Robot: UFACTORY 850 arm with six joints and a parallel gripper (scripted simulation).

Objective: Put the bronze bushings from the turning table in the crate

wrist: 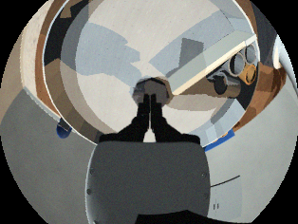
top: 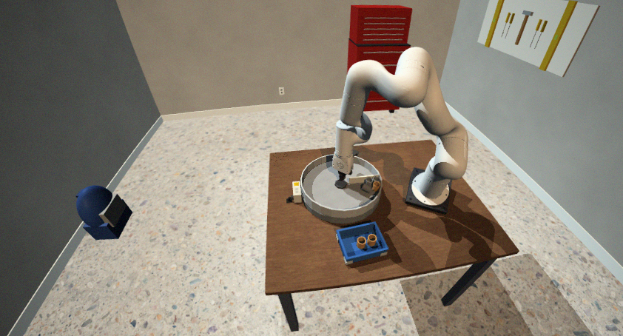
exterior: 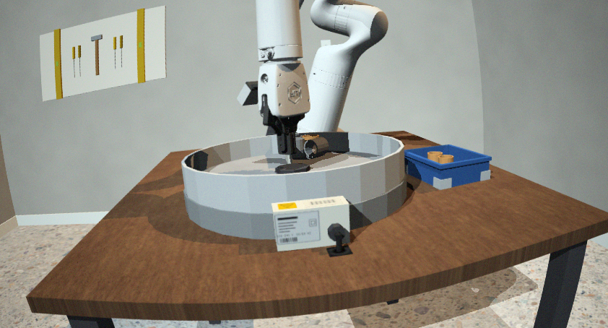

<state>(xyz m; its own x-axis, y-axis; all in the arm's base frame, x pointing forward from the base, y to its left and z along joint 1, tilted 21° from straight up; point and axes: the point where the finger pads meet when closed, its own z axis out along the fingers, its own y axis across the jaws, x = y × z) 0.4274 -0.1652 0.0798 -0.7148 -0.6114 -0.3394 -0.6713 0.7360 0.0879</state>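
Now: the grey turning table 1 cm ahead of my hand, 1 cm to the left of it and 5 cm below it. From my hand the other things lie so: blue crate 1 cm behind, 35 cm to the left, 8 cm below.
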